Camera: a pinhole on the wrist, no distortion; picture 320 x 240 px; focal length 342.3 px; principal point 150.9 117.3 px. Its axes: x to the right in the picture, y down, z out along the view. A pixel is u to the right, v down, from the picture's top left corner.
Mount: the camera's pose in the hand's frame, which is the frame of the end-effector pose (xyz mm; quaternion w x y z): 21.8 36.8 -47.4 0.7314 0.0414 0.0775 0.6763
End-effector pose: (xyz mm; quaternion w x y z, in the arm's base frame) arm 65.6 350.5 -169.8 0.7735 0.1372 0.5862 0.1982
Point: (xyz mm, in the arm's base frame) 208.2 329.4 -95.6
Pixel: outside the picture
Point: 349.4 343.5 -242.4
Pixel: 11.0 49.0
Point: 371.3 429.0 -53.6
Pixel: 166.8 189.3
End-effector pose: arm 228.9 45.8 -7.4 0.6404 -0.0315 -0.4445 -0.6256
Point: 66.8 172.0 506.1
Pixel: 217.0 41.4
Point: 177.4 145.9 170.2
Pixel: 180.5 152.5
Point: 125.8 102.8 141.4
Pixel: 86.5 105.8
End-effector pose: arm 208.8 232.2 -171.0 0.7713 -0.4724 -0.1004 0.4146
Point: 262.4 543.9 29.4
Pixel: outside the picture
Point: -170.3 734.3 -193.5
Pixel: 306.3 122.2
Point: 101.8 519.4 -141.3
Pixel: 201.7 57.6
